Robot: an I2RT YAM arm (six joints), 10 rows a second.
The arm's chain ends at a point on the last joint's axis. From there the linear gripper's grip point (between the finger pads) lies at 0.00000 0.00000 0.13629 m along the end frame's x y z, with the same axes.
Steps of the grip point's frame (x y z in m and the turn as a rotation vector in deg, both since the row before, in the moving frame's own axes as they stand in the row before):
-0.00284, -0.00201, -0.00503, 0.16, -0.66, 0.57
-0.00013, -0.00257, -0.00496, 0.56, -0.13, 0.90
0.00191, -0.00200, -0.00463, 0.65, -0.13, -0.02
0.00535, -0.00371, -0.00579, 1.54, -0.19, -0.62
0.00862, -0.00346, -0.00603, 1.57, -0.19, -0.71
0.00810, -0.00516, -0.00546, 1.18, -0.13, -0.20
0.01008, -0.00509, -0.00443, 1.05, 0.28, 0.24
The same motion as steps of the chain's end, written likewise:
-0.00127, -0.00162, -0.00502, 0.16, -0.66, 0.57
0.00017, -0.00124, -0.00495, 0.56, -0.13, 0.90
0.00222, -0.00045, -0.00462, 0.65, -0.13, -0.02
0.00582, -0.00005, -0.00574, 1.54, -0.19, -0.62
0.00910, 0.00027, -0.00598, 1.57, -0.19, -0.71
0.00841, -0.00235, -0.00543, 1.18, -0.13, -0.20
0.00941, -0.00259, -0.00441, 1.05, 0.28, 0.24

